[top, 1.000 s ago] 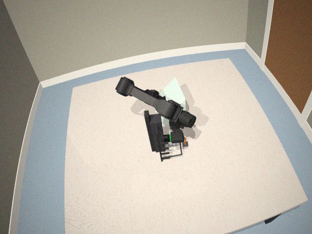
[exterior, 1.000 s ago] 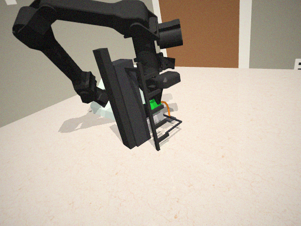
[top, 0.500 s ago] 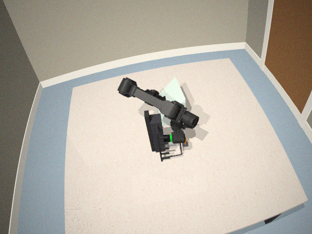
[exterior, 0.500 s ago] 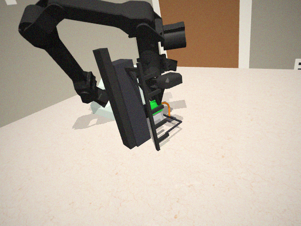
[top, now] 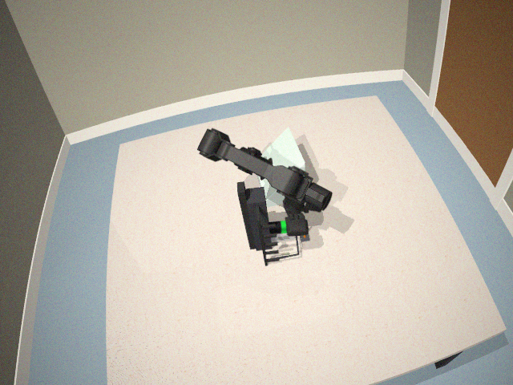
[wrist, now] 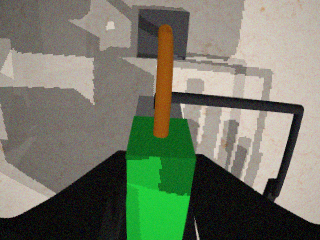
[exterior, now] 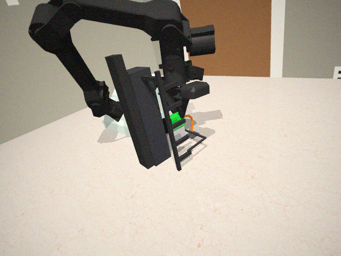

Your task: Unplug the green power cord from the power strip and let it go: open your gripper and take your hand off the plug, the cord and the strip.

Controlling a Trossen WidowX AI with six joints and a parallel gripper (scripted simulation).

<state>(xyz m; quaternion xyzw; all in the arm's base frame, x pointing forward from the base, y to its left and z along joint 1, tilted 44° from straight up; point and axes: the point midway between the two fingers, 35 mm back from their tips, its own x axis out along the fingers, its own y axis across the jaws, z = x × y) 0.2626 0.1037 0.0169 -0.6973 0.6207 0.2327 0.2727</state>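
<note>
The green plug is 3 cm to the right of my gripper tip.
</note>
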